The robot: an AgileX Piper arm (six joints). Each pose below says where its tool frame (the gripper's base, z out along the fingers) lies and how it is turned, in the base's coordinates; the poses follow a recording.
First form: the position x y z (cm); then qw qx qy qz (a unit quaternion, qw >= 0).
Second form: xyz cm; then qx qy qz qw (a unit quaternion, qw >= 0). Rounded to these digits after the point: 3 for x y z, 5 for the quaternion.
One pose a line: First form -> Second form
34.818, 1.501, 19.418, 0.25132, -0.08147, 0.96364, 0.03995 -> 34.818, 1.501, 19.418, -0.08147, 0.96364, 0.03995, 0.25132
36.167, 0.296, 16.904, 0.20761, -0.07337, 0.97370, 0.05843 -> 36.167, 0.296, 16.904, -0.07337, 0.97370, 0.05843, 0.20761
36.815, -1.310, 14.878, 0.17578, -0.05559, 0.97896, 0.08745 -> 36.815, -1.310, 14.878, -0.05559, 0.97896, 0.08745, 0.17578
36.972, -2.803, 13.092, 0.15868, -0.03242, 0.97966, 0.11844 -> 36.972, -2.803, 13.092, -0.03242, 0.97966, 0.11844, 0.15868
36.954, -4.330, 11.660, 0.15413, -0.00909, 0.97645, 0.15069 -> 36.954, -4.330, 11.660, -0.00909, 0.97645, 0.15069, 0.15413
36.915, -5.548, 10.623, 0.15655, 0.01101, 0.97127, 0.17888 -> 36.915, -5.548, 10.623, 0.01101, 0.97127, 0.17888, 0.15655
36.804, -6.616, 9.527, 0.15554, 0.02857, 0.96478, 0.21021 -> 36.804, -6.616, 9.527, 0.02857, 0.96478, 0.21021, 0.15554
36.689, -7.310, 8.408, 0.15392, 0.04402, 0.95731, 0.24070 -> 36.689, -7.310, 8.408, 0.04402, 0.95731, 0.24070, 0.15392
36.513, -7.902, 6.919, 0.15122, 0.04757, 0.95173, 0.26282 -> 36.513, -7.902, 6.919, 0.04757, 0.95173, 0.26282, 0.15122
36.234, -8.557, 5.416, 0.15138, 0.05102, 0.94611, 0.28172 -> 36.234, -8.557, 5.416, 0.05102, 0.94611, 0.28172, 0.15138
